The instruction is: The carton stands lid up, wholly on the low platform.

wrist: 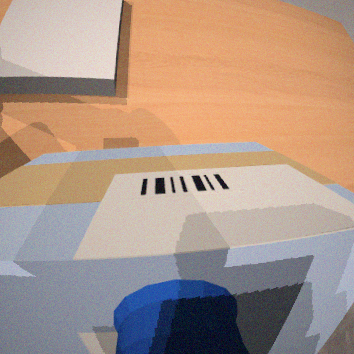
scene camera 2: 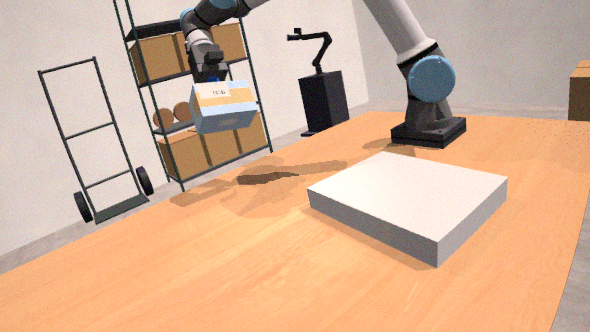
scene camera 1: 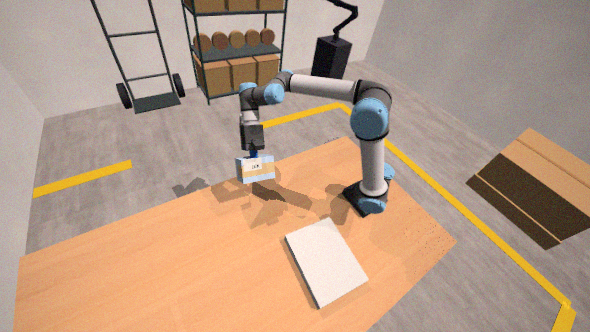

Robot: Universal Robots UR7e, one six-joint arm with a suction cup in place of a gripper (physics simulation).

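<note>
The light-blue carton hangs in the air above the table's far edge, left of the platform in both scene views. Its face with the tan tape and white barcode label points sideways and somewhat upward, so the carton is tilted, not lid up. My gripper's blue suction cup is on a plain side face next to the taped one and holds the carton. The contact itself is partly hidden. The low white platform lies on the table, apart from the carton, with nothing on it.
The wooden table bears the arm's dark base behind the platform. On the floor behind stand a hand truck, a shelf rack with boxes and a black pedestal. A large box stands at the right.
</note>
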